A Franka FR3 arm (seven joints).
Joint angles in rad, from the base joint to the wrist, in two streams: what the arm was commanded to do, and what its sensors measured. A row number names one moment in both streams.
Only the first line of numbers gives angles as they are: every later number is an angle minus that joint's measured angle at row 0.
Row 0, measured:
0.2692, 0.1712, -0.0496, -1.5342, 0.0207, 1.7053, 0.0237
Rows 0 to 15, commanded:
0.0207, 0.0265, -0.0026, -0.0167, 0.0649, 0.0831, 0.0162
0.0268, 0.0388, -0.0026, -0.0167, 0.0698, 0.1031, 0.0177
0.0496, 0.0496, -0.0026, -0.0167, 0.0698, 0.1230, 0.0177
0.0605, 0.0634, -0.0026, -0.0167, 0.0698, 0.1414, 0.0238
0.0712, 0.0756, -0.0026, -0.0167, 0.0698, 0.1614, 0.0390
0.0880, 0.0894, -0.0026, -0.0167, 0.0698, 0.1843, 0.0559
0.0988, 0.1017, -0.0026, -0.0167, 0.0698, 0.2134, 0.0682
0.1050, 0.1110, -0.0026, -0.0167, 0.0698, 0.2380, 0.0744
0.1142, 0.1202, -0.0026, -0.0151, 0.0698, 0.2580, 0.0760
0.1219, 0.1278, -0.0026, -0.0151, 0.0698, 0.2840, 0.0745
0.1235, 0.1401, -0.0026, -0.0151, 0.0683, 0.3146, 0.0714
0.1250, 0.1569, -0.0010, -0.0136, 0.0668, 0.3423, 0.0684
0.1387, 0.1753, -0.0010, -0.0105, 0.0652, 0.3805, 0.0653
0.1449, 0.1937, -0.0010, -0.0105, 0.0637, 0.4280, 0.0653
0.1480, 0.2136, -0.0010, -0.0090, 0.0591, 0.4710, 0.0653
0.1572, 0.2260, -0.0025, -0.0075, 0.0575, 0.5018, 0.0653
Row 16, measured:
0.1383, 0.1776, 0.0011, -0.0119, 0.0535, 0.3990, 0.0648
